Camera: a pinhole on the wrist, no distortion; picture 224 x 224 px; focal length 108.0 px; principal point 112.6 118.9 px. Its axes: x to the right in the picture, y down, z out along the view. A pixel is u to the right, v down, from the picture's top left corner.
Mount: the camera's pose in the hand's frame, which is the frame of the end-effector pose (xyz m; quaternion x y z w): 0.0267 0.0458 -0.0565 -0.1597 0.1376 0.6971 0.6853
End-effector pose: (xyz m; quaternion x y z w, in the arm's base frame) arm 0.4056 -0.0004 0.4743 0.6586 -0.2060 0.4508 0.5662
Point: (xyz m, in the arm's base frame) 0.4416 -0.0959 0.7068
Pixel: 115 20
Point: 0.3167 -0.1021 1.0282
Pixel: outside the picture
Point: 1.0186 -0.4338 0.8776
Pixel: 22 14
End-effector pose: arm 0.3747 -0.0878 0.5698 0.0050 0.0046 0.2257 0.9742
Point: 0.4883 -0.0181 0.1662
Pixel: behind the camera
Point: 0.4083 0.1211 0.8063
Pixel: 112 83
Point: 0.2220 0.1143 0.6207
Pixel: 198 159
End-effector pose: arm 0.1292 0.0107 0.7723 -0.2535 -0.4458 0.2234 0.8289
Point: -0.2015 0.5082 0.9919
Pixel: 112 72
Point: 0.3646 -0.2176 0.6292
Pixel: behind the camera
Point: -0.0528 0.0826 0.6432
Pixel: 133 198
